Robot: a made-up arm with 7 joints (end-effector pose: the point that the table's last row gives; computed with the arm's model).
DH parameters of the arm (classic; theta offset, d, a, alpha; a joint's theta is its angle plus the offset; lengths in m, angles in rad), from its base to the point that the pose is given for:
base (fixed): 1.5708 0.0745 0 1.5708
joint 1: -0.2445 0 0.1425 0
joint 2: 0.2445 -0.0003 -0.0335 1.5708
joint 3: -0.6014 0 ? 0
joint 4: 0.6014 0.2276 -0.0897 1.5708
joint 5: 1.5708 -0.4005 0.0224 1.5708
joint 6: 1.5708 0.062 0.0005 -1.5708
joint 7: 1.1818 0 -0.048 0
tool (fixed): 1.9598 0.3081 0 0
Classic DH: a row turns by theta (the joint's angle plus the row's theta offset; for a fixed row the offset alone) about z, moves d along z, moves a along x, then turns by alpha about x.
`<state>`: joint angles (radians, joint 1 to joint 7).
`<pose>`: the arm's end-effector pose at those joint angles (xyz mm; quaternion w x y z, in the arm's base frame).
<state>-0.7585 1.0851 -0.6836 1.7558 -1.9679 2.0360 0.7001</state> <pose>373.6 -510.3 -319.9 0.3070 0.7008 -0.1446 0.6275</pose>
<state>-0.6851 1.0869 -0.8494 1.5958 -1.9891 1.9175 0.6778</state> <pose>535.1 -372.7 -324.1 0.1987 0.7100 -0.1124 0.6661</pose>
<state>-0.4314 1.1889 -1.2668 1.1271 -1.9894 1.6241 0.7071</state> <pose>761.0 169.9 -124.0 0.1606 -0.6514 0.0595 -0.7392</pose>
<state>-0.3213 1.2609 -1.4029 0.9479 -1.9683 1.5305 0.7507</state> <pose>737.4 328.7 59.7 0.2929 -0.5809 0.0583 -0.7572</pose>
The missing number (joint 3, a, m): -0.0456
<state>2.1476 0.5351 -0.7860 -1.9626 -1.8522 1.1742 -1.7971</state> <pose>-541.4 -286.1 563.6 0.7210 0.0801 -0.5398 0.4271</pose>
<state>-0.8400 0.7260 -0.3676 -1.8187 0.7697 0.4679 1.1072</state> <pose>-393.7 314.6 -184.7 0.0058 0.4241 -0.0483 -0.9043</pose>
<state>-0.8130 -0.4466 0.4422 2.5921 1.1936 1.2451 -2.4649</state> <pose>-688.3 -177.9 5.8 0.7813 -0.1949 -0.5049 0.3109</pose>
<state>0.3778 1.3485 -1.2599 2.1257 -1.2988 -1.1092 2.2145</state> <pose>-0.9 329.4 -73.8 0.7796 0.2907 -0.4746 -0.2871</pose>
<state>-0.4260 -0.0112 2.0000 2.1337 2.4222 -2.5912 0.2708</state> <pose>126.1 392.9 -242.1 0.7631 -0.2958 0.3073 -0.4856</pose>
